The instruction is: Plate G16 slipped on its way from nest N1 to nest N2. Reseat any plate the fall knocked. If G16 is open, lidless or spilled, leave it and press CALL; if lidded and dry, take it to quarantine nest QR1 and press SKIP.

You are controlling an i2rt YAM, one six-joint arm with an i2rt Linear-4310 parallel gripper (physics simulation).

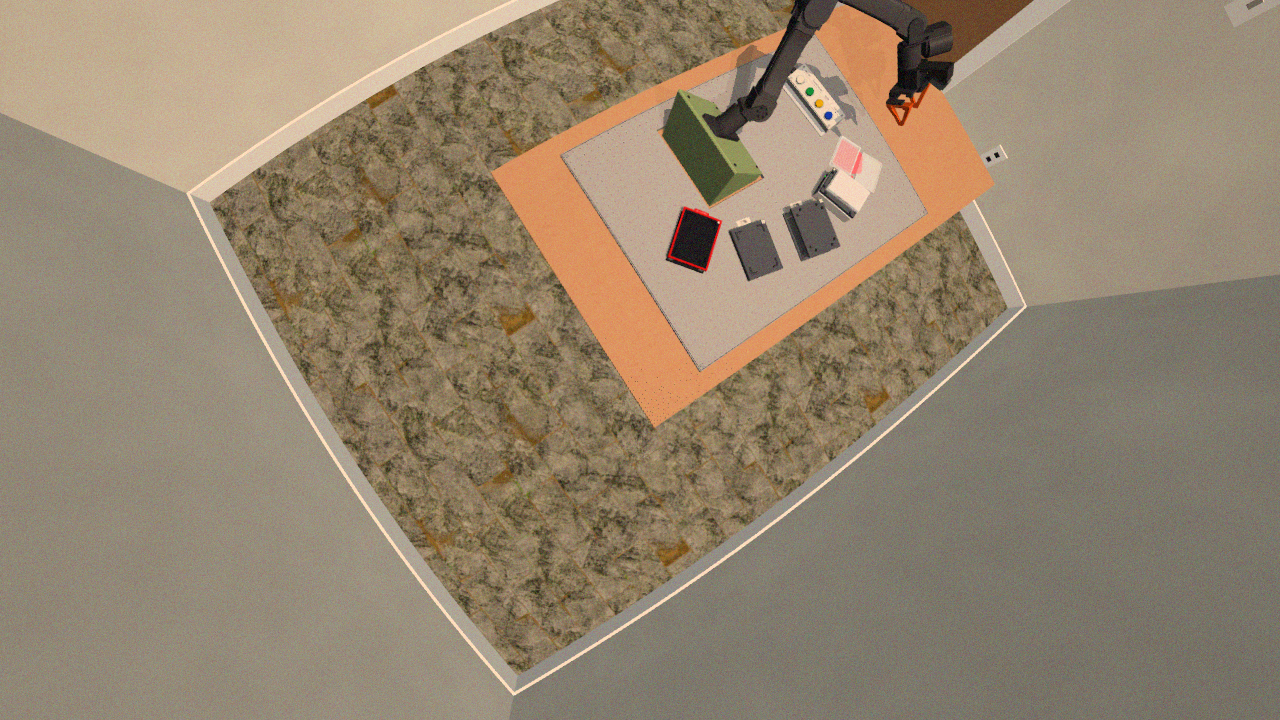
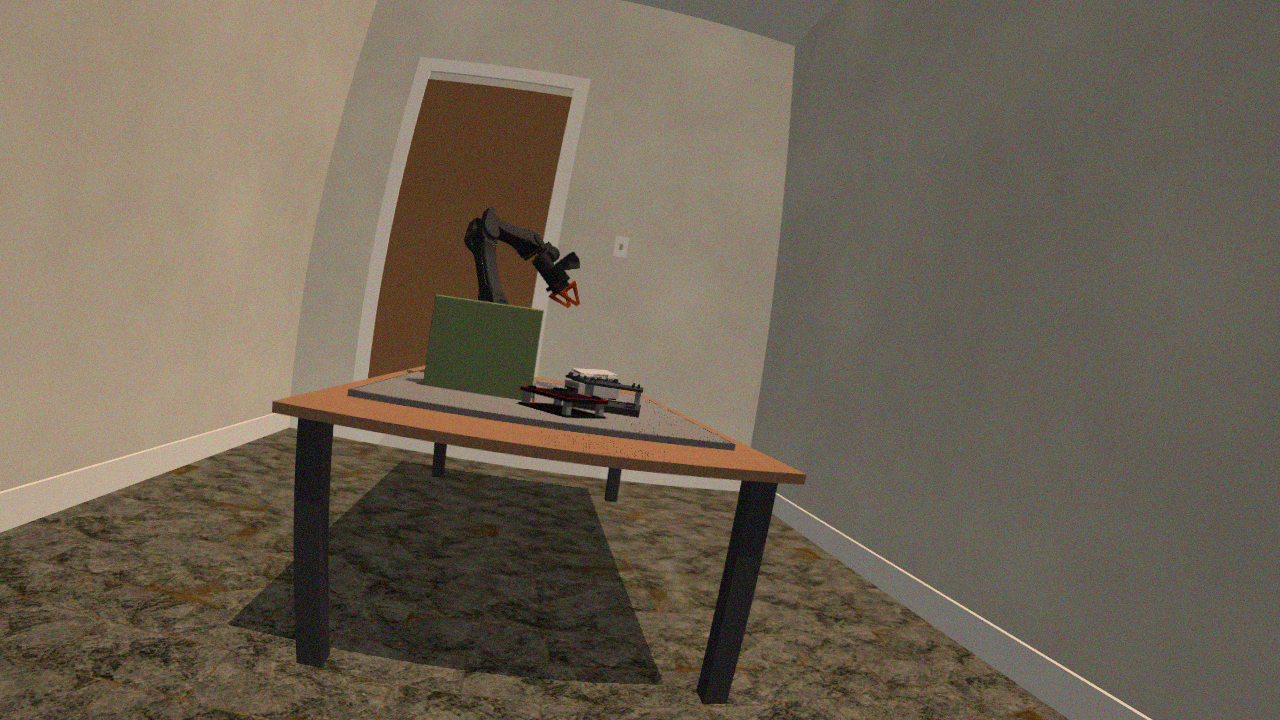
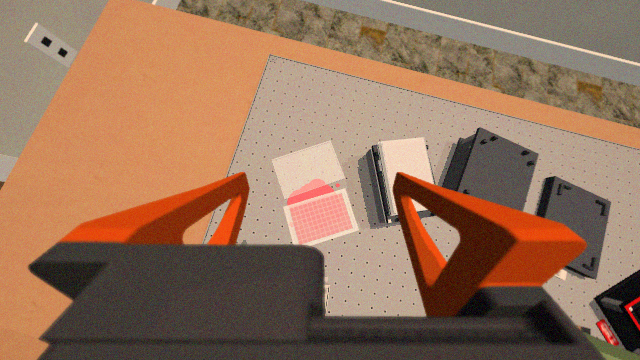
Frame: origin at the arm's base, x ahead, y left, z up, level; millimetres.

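Seen in the pictures: gripper, between the fingertips: (image 1: pixel 908 116) (image 2: pixel 573 305) (image 3: pixel 320 180); arm's base, origin of its link: (image 1: pixel 720 129) (image 2: pixel 480 337).
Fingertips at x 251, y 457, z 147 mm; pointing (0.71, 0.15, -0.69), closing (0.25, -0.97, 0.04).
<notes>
Pixels of each thing's top centre, then the offset from my fingertips to it. "pt": a spot on its surface instead. Level surfaces: height alone.
- open plate with pink contents, centre of its top: (image 3: pixel 321 218) (image 2: pixel 556 383) (image 1: pixel 846 155) dx -20, dy -18, dz -265 mm
- pink spill, a spot on its surface: (image 3: pixel 315 188) pt dx +34, dy +7, dz -272 mm
- white-topped plate, centre of its top: (image 3: pixel 411 173) (image 2: pixel 595 369) (image 1: pixel 851 189) dx +88, dy -142, dz -194 mm
- red-rimmed black nest, centre of its top: (image 2: pixel 563 390) (image 1: pixel 696 237) dx -29, dy -668, dz -233 mm
- panel, centre of its top: (image 1: pixel 822 91) dx -234, dy -25, dz -195 mm
- grey perforated board, height of its surface: dz -279 mm
- orange table top, height of its surface: dz -292 mm
- small red object, a spot on its surface: (image 3: pixel 607 332) pt dx -88, dy -592, dz -277 mm
An open plate with pink contents (image 1: pixel 845 154) (image 3: pixel 322 218) lies on the board. Its clear lid (image 1: pixel 870 170) (image 3: pixel 307 162) lies beside it, and a pink spill (image 3: pixel 316 189) spreads between them onto the lid. No label is readable. A white-topped plate (image 1: pixel 844 190) (image 2: pixel 592 372) (image 3: pixel 406 165) rests on a dark nest; its exact seating is unclear. Two dark grey nests (image 1: pixel 812 228) (image 1: pixel 756 248) and a red-rimmed black nest (image 1: pixel 694 239) (image 2: pixel 559 393) stand further along. A panel (image 1: pixel 814 98) carries white, green, yellow and blue buttons. My gripper (image 1: pixel 904 109) (image 2: pixel 566 298) (image 3: pixel 320 180) is open and empty, high above the table.
A tall green box (image 1: pixel 707 147) (image 2: pixel 483 346) stands close to the arm's lower part. A grey perforated board (image 1: pixel 626 210) (image 3: pixel 295 95) covers part of the orange table top (image 1: pixel 577 268) (image 3: pixel 150 110). A small red object (image 3: pixel 607 332) lies near the red-rimmed nest.
</notes>
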